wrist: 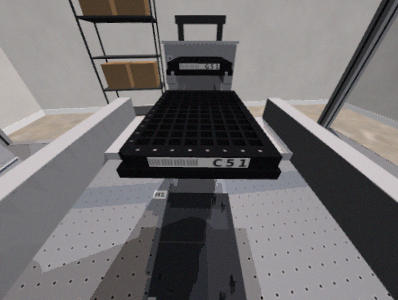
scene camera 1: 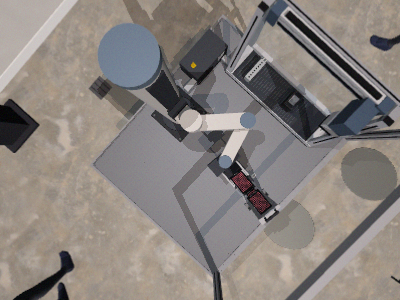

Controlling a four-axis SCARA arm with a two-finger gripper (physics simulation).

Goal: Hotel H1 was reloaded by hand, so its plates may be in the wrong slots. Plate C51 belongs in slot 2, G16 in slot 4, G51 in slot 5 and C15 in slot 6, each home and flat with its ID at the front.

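Frame: origin at the arm's base, x ahead, y left, z up, level; metres.
Seen in the pictures: gripper, fingertip midpoint: (wrist: pixel 199 110) (scene camera 1: pixel 241 180).
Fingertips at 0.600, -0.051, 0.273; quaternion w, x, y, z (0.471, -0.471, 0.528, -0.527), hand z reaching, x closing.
Note:
Offsets run from my fingertips to a thing's top centre, as dx, dy, dz. "spot": to the spot under its first point. Level surfaces: height alone.
Plate C51 {+0.011, -0.002, -0.003} (wrist: pixel 198 125) (scene camera 1: pixel 242 181) is black, level, with its ID facing the wrist camera. My gripper (wrist: pixel 199 110) (scene camera 1: pixel 243 182) is shut on its two sides and holds it in front of hotel H1 (wrist: pixel 200 48) (scene camera 1: pixel 270 215), apart from it. Plate G51 {+0.160, -0.019, +0.024} (wrist: pixel 200 66) (scene camera 1: pixel 259 202) sits high in the hotel, with its ID at the front; its slot number cannot be read. In the wrist view the held plate hides the middle of the hotel. G16 and C15 cannot be made out.
The hotel stands near the edge of the grey perforated deck {dz -0.261} (scene camera 1: pixel 145 175). A label H1 {spot: +0.116, +0.084, -0.260} (wrist: pixel 160 194) lies on the deck. A black box {spot: -0.713, +0.453, -0.146} (scene camera 1: pixel 204 54) with a yellow mark and a large framed machine (scene camera 1: pixel 332 54) stand at the deck's far side. The blue-capped arm column (scene camera 1: pixel 130 55) rises at upper left.

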